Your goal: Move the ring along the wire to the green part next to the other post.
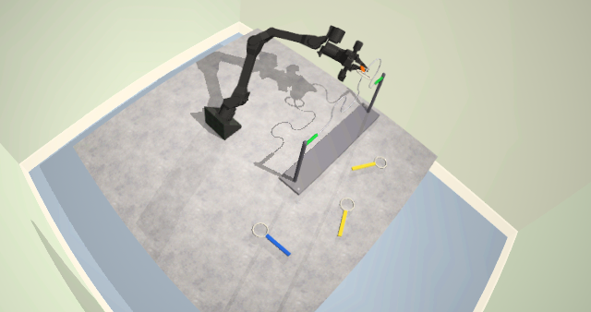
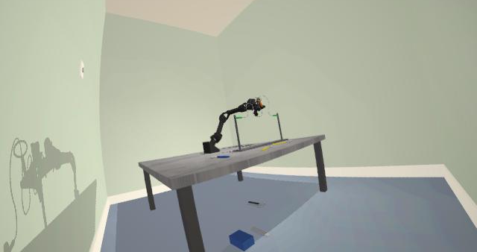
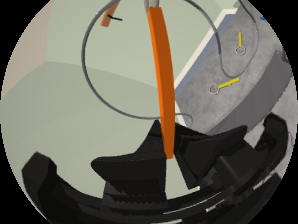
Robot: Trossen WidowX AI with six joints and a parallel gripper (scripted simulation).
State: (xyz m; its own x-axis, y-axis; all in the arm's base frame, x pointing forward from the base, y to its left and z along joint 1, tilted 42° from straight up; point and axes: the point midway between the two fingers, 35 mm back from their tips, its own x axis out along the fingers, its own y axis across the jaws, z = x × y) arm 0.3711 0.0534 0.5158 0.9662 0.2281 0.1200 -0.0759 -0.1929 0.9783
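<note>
My gripper tip is 80 mm to the left of the orange-handled ring and 50 mm below it. Also, from my gripper tip: blue-handled ring 40 mm ahead, 690 mm to the right, 360 mm below; then blue box 210 mm ahead, 780 mm to the right, 840 mm below.
</note>
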